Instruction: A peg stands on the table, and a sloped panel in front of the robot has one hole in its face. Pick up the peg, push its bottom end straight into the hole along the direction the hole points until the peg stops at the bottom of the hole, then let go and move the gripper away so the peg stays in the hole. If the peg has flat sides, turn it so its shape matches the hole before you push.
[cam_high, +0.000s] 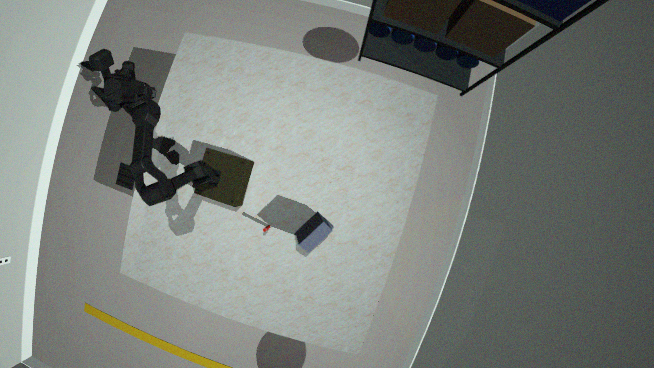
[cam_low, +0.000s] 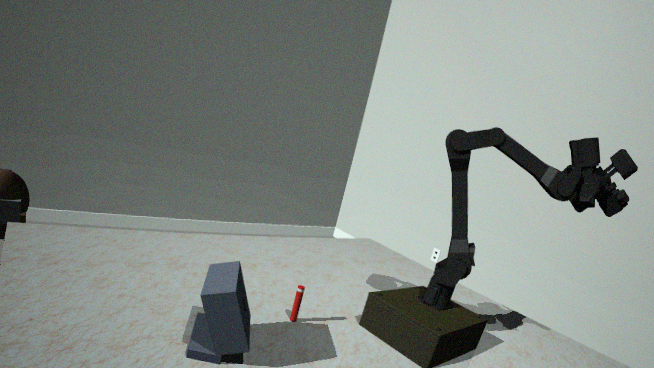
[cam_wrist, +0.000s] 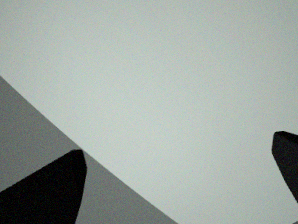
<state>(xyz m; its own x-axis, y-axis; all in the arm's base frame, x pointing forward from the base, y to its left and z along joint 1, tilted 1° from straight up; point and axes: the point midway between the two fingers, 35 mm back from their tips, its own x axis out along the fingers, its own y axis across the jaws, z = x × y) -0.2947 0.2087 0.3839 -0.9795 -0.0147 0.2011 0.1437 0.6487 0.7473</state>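
The red peg lies 620 mm ahead of my gripper tip, 410 mm below it and 340 mm to the right of it. From my gripper tip the other things lie so: sloped panel (810 mm ahead, 390 mm below, 280 mm to the right).
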